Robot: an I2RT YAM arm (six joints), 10 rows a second.
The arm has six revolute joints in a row. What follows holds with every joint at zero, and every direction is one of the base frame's. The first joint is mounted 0.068 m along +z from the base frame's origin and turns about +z. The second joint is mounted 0.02 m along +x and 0.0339 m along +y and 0.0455 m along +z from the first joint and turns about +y. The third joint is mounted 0.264 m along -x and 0.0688 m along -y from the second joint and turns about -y. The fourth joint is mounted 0.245 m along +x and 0.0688 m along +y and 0.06 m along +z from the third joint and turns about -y. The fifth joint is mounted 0.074 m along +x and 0.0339 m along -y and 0.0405 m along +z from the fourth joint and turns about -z. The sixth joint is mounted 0.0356 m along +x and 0.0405 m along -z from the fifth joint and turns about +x. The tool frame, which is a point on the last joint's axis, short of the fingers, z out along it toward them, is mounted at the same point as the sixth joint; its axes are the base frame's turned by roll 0, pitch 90 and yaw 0 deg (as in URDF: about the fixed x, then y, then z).
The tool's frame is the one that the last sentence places.
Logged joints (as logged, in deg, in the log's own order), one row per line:
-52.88, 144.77, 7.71, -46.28, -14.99, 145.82
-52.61, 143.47, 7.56, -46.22, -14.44, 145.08
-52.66, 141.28, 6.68, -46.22, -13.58, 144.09
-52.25, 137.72, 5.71, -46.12, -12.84, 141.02
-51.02, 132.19, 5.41, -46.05, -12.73, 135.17
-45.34, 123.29, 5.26, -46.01, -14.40, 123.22
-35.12, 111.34, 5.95, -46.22, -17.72, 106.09
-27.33, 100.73, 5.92, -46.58, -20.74, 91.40
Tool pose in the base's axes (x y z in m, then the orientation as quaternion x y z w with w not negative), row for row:
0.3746, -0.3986, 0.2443, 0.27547, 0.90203, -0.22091, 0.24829
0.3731, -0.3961, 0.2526, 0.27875, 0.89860, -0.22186, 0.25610
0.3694, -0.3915, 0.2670, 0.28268, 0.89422, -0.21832, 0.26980
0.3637, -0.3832, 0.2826, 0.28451, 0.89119, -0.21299, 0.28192
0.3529, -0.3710, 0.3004, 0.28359, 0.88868, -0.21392, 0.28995
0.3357, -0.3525, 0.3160, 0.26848, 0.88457, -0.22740, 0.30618
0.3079, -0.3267, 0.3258, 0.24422, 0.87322, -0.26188, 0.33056
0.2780, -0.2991, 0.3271, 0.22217, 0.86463, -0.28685, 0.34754
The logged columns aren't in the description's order. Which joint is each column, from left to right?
Columns, left to right: joint 4, joint 2, joint 5, joint 1, joint 6, joint 3.
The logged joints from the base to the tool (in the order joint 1, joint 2, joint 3, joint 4, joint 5, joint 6), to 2 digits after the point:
-46.28, 144.77, 145.82, -52.88, 7.71, -14.99
-46.22, 143.47, 145.08, -52.61, 7.56, -14.44
-46.22, 141.28, 144.09, -52.66, 6.68, -13.58
-46.12, 137.72, 141.02, -52.25, 5.71, -12.84
-46.05, 132.19, 135.17, -51.02, 5.41, -12.73
-46.01, 123.29, 123.22, -45.34, 5.26, -14.40
-46.22, 111.34, 106.09, -35.12, 5.95, -17.72
-46.58, 100.73, 91.40, -27.33, 5.92, -20.74

